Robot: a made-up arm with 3 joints.
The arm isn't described. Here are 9 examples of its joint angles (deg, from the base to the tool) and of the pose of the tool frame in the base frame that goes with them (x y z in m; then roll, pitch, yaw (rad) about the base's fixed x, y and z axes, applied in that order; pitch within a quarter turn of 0, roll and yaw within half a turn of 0).
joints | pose
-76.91 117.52 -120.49 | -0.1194 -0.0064 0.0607 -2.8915 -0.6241 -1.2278
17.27 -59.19 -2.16 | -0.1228 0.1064 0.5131 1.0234 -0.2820 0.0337
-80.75 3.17 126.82 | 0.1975 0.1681 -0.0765 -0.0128 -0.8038 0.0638
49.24 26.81 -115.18 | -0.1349 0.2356 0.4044 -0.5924 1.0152 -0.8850
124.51 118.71 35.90 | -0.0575 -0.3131 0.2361 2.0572 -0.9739 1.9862
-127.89 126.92 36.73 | -0.0049 -0.3331 0.0910 0.5690 0.4245 2.5892
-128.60 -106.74 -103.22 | 0.2485 -0.3363 -0.0694 -2.5013 -0.0038 1.2006
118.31 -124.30 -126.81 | -0.2799 -0.3932 0.1628 -0.6235 0.8353 1.7401
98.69 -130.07 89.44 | -0.4554 -0.1615 0.3471 -3.0250 -0.1071 -0.8783
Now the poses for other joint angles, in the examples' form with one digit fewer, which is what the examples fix.
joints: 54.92 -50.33 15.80
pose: -0.230 0.161 0.370 1.285 -1.092 -0.472
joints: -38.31 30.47 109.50
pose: 0.211 0.107 0.018 -0.837 -1.006 1.103
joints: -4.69 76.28 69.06
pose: 0.166 -0.145 0.072 -1.406 -0.193 1.180
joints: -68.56 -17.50 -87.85
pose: 0.381 0.107 0.330 3.022 0.393 2.810
